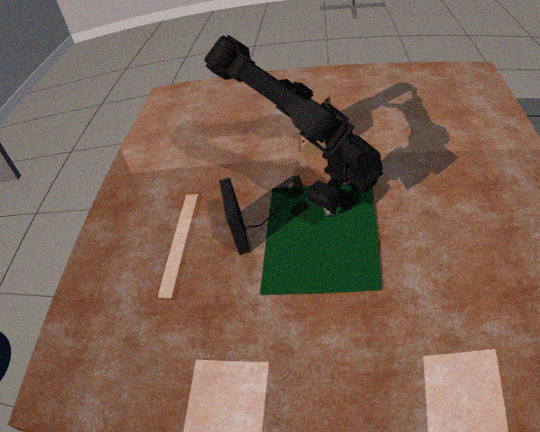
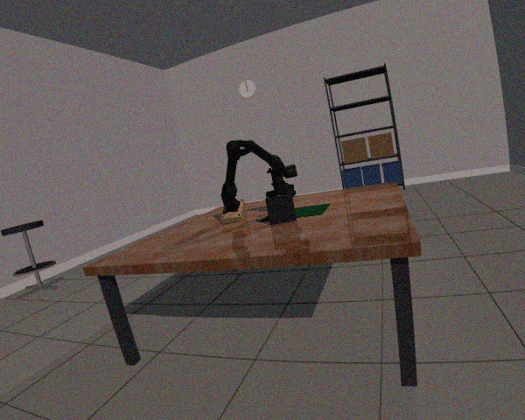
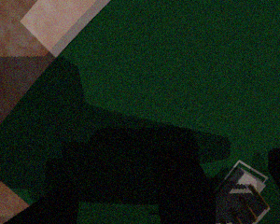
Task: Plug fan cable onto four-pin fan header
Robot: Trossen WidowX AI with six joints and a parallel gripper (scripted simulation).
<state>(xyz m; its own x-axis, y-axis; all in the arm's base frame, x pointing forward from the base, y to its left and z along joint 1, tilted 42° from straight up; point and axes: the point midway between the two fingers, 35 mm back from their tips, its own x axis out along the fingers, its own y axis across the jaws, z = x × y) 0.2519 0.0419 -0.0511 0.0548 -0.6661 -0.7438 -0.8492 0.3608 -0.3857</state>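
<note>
Right now my gripper tip is 10 mm short of the header, 40 mm to the left of it and 20 mm above it. The rest, counted from my gripper tip: green board (80 mm ahead, 50 mm to the right, 30 mm below); black fan (80 mm ahead, 220 mm to the right, 40 mm above); black plug (10 mm to the right, 10 mm above).
</note>
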